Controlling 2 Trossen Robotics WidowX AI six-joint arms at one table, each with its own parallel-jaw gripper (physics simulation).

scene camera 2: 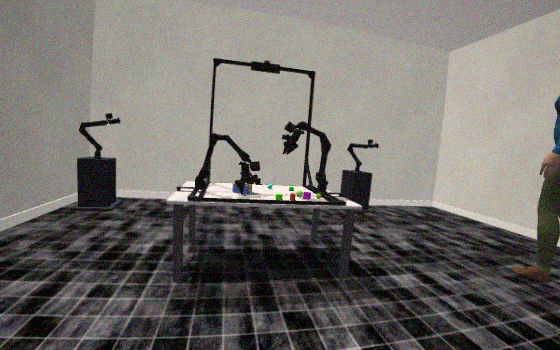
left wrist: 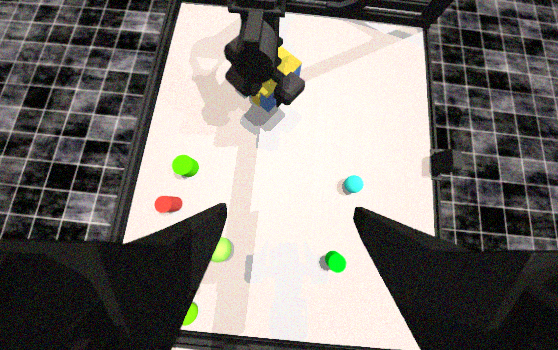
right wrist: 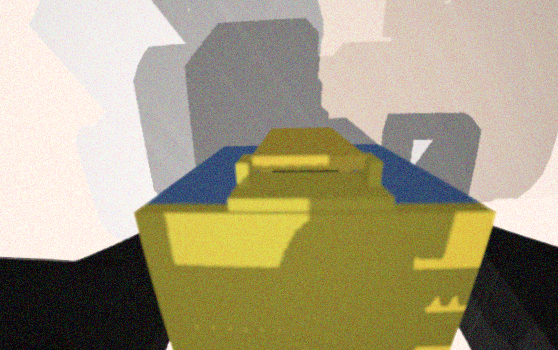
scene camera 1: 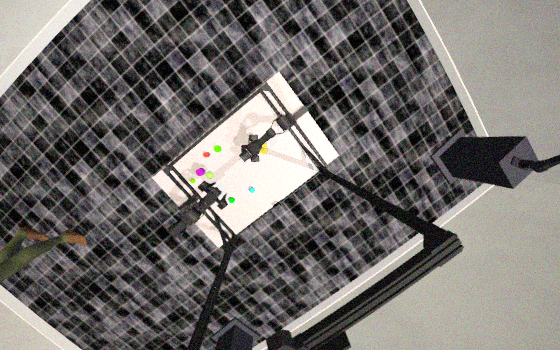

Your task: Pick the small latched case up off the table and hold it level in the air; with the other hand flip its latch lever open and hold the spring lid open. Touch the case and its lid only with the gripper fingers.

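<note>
The small case has a yellow lid and a blue body, and stands on the white table. Its yellow latch lever shows at the far end of the lid in the right wrist view. My right gripper is open and low over the case, with its fingers on either side; I cannot tell if they touch it. My left gripper is open and empty, high above the table's other end.
Small coloured pieces lie on the table: a green cylinder, a red one, a purple one, a cyan ball and a green piece. A black gantry frame rims the table.
</note>
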